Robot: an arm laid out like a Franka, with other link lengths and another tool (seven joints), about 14 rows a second.
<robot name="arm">
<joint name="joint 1" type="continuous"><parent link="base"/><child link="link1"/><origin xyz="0 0 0.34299" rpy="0 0 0"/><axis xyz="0 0 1"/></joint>
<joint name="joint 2" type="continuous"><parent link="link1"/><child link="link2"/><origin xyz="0 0 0" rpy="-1.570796 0 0"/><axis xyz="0 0 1"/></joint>
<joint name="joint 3" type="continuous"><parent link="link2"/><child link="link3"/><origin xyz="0 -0.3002 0" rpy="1.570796 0 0"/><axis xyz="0 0 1"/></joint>
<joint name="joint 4" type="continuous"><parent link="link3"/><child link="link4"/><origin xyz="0.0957 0 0" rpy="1.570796 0 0"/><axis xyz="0 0 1"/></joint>
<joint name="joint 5" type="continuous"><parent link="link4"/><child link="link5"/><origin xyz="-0.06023 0.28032 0" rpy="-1.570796 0 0"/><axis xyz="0 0 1"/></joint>
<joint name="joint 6" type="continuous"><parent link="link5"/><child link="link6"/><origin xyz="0 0 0" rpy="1.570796 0 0"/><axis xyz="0 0 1"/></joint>
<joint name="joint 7" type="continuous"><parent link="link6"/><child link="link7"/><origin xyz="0.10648 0 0" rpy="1.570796 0 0"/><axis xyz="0 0 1"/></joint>
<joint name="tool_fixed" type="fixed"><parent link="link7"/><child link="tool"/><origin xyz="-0.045 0.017 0.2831" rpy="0 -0.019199 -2.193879"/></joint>
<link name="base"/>
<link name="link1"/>
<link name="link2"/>
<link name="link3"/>
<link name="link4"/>
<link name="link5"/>
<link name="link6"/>
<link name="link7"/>
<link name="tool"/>
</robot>
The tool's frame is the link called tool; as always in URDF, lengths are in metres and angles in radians. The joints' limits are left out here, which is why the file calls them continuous.
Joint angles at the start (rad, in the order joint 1, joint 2, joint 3, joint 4, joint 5, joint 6, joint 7): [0.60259, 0.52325, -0.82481, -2.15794, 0.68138, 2.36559, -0.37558]
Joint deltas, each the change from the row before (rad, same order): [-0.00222, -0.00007, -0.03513, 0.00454, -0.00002, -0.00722, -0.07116]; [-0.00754, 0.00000, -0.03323, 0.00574, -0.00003, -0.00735, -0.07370]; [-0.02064, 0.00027, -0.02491, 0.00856, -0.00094, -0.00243, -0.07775]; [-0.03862, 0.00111, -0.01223, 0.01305, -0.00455, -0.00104, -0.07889]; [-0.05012, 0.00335, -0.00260, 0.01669, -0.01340, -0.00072, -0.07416]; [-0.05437, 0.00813, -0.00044, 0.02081, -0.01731, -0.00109, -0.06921]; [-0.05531, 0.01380, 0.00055, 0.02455, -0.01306, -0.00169, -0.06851]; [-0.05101, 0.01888, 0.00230, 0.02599, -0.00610, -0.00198, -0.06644]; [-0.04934, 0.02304, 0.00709, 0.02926, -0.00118, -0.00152, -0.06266]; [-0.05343, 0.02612, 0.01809, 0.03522, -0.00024, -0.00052, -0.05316]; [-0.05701, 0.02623, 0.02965, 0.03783, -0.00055, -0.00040, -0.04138]
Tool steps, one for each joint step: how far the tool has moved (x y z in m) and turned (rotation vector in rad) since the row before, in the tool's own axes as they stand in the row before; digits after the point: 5 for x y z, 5 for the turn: [-0.01824, -0.00587, -0.00745, -0.00813, -0.01295, -0.04104]; [-0.01922, -0.00758, -0.00755, -0.00800, -0.01314, -0.04047]; [-0.02193, -0.00931, -0.00724, -0.00940, -0.01627, -0.04040]; [-0.02392, -0.01228, -0.00611, -0.00722, -0.01603, -0.03887]; [-0.02431, -0.01577, -0.00489, 0.00101, -0.01616, -0.03864]; [-0.02443, -0.01895, -0.00418, 0.00842, -0.01751, -0.03581]; [-0.02334, -0.02058, -0.00285, 0.01140, -0.01688, -0.03370]; [-0.02007, -0.01953, -0.00071, 0.01230, -0.01379, -0.03341]; [-0.01770, -0.01730, 0.00130, 0.01177, -0.01153, -0.03363]; [-0.01612, -0.01418, 0.00373, 0.01008, -0.00893, -0.03127]; [-0.01336, -0.01066, 0.00651, 0.00591, -0.00353, -0.02641]
